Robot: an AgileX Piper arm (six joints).
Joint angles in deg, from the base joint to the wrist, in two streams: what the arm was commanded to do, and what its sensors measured. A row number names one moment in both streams.
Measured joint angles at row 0:
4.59, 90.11, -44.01, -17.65, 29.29, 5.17
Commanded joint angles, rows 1 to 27:
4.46, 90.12, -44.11, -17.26, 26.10, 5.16
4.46, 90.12, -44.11, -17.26, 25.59, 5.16
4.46, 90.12, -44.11, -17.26, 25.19, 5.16
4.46, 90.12, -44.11, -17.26, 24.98, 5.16
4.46, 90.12, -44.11, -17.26, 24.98, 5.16
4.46, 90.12, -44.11, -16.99, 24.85, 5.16
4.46, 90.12, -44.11, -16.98, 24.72, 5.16
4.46, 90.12, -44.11, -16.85, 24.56, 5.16
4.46, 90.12, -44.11, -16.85, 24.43, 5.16
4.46, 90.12, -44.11, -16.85, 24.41, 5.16
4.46, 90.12, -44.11, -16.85, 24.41, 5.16
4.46, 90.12, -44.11, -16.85, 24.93, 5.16
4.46, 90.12, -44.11, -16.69, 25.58, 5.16
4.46, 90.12, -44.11, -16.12, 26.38, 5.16
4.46, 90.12, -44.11, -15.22, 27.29, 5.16
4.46, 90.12, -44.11, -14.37, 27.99, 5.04
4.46, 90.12, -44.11, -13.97, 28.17, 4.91
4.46, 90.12, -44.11, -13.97, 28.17, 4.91
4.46, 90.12, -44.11, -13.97, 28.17, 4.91
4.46, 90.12, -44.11, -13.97, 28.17, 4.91
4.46, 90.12, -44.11, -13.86, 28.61, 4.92
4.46, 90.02, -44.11, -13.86, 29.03, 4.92
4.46, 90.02, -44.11, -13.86, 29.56, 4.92
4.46, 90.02, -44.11, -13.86, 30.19, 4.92
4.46, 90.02, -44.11, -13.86, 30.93, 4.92
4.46, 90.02, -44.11, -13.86, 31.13, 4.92
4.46, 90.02, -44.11, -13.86, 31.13, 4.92
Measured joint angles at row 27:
4.59, 90.11, -44.01, -14.18, 29.84, 5.17
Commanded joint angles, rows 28 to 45:
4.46, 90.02, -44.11, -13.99, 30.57, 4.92
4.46, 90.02, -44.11, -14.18, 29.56, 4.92
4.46, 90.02, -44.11, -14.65, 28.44, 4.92
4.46, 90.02, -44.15, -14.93, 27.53, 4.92
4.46, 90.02, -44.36, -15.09, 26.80, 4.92
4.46, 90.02, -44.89, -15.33, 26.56, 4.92
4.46, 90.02, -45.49, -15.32, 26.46, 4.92
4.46, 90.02, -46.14, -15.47, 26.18, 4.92
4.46, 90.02, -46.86, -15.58, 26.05, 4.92
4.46, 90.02, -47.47, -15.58, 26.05, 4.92
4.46, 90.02, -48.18, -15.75, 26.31, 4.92
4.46, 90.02, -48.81, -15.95, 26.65, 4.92
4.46, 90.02, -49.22, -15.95, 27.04, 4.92
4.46, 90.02, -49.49, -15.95, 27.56, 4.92
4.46, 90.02, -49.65, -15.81, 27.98, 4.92
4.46, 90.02, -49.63, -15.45, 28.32, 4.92
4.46, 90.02, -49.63, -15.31, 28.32, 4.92
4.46, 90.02, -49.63, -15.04, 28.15, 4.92
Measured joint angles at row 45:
4.59, 90.11, -49.21, -14.84, 27.69, 5.17
